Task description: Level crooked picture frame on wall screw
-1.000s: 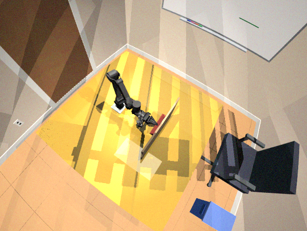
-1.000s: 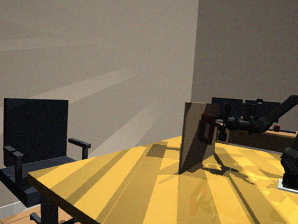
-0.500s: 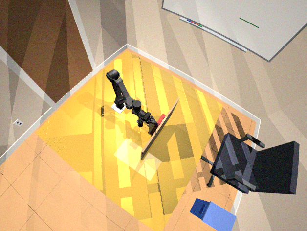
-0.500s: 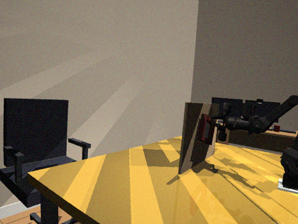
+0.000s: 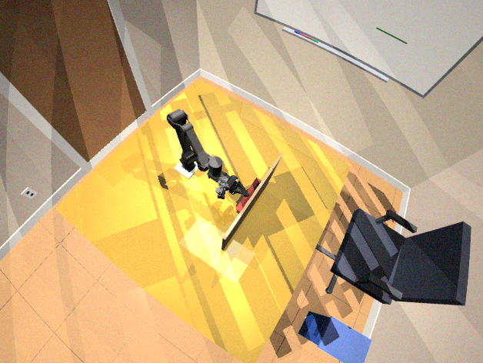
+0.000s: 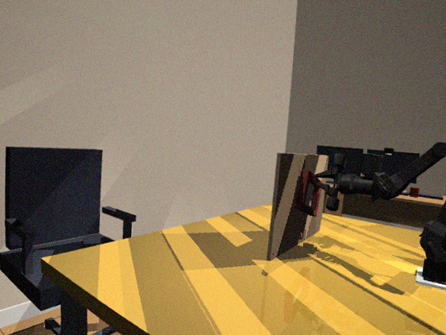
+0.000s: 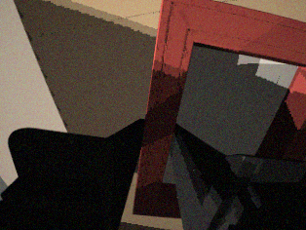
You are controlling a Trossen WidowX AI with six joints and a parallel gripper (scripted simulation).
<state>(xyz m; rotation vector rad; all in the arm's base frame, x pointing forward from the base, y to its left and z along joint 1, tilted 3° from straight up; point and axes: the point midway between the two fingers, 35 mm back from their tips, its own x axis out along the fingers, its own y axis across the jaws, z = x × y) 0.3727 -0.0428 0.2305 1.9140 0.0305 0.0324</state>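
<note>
My gripper tip is 50 mm above the red picture frame and 20 mm to the right of it. From my gripper tip the other things lie so: wooden wall panel: 70 mm below, 20 mm ahead.
</note>
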